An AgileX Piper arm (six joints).
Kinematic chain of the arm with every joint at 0, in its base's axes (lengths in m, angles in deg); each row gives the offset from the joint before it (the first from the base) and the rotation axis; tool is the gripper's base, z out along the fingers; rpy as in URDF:
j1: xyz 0 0 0.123 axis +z
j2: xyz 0 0 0 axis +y
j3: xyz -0.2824 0 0.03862 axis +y
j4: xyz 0.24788 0 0.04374 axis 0.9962 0 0.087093
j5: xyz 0 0 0 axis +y
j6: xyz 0.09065 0 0.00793 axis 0.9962 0 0.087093
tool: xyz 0 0 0 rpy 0 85.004 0
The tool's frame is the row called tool.
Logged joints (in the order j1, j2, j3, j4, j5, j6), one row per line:
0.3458, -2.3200, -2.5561, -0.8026, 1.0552, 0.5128
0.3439, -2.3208, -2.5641, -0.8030, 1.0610, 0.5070
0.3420, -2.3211, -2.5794, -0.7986, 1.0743, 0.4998
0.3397, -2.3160, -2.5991, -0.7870, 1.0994, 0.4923
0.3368, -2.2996, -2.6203, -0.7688, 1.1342, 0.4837
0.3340, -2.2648, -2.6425, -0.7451, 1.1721, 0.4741
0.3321, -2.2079, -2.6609, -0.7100, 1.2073, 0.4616
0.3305, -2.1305, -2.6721, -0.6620, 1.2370, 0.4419
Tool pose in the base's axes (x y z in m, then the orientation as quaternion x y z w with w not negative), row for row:
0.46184, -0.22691, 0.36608, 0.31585, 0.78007, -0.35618, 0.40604
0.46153, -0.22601, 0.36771, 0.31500, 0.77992, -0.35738, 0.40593
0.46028, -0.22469, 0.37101, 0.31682, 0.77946, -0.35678, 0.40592
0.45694, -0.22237, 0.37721, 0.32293, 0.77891, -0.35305, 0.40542
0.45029, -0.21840, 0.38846, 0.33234, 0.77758, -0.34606, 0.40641
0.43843, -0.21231, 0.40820, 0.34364, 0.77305, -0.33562, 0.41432
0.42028, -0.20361, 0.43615, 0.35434, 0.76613, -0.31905, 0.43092
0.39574, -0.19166, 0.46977, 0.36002, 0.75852, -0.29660, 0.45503
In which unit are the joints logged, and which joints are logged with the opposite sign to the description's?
The joints are logged in radians. Opposite sign: j1, j2.
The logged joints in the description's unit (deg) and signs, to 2 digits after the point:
-19.81, 132.93, -146.45, -45.99, 60.46, 29.38
-19.70, 132.97, -146.91, -46.01, 60.79, 29.05
-19.60, 132.99, -147.79, -45.76, 61.55, 28.64
-19.46, 132.70, -148.92, -45.09, 62.99, 28.21
-19.30, 131.76, -150.13, -44.05, 64.98, 27.71
-19.14, 129.76, -151.40, -42.69, 67.16, 27.16
-19.03, 126.50, -152.46, -40.68, 69.17, 26.45
-18.94, 122.07, -153.10, -37.93, 70.87, 25.32

